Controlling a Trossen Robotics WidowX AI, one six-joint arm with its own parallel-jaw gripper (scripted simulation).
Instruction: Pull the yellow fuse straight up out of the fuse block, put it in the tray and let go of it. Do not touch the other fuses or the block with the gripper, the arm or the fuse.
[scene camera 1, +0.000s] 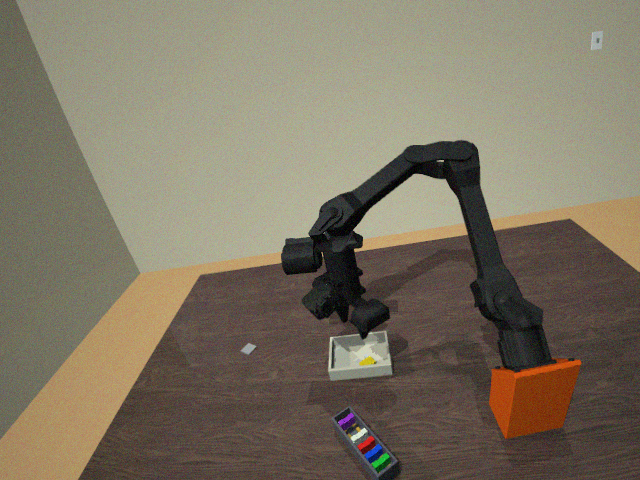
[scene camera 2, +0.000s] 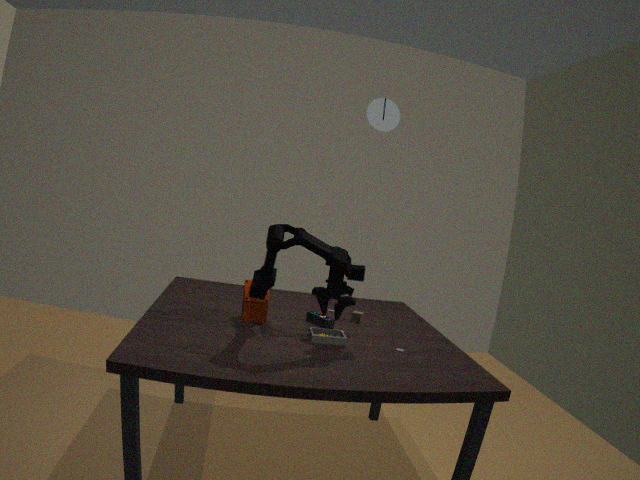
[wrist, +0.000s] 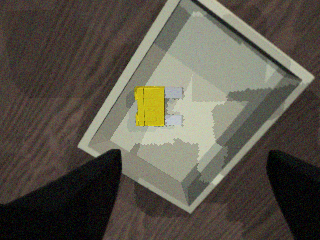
gripper: scene camera 1 354, 329; scene camera 2; wrist
same spot on gripper: (wrist: 85, 196) = (scene camera 2: 326, 305)
